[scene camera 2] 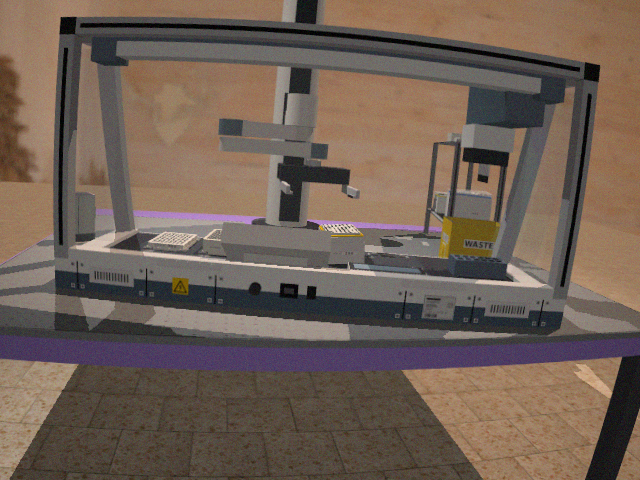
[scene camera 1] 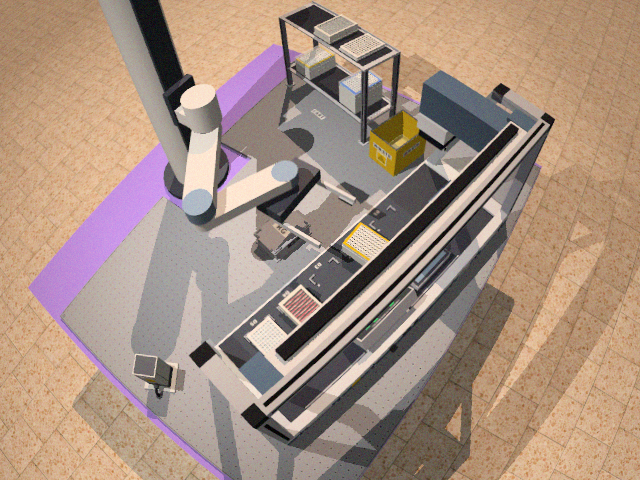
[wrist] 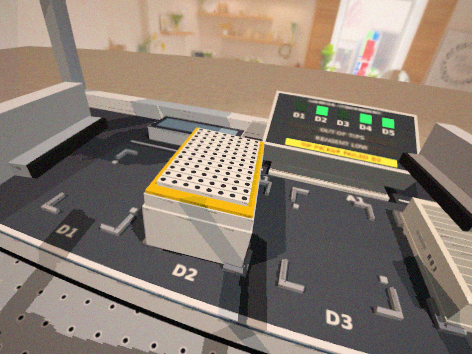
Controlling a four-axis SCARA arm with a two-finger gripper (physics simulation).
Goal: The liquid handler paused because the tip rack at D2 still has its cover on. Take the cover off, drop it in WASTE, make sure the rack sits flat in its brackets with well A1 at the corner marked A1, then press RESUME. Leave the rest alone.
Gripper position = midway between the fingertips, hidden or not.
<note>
My gripper (scene camera 1: pixel 337 223) carries nothing. Also in view: a yellow WASTE bin (scene camera 1: pixel 393 160) and a gantry beam (scene camera 1: pixel 377 265).
</note>
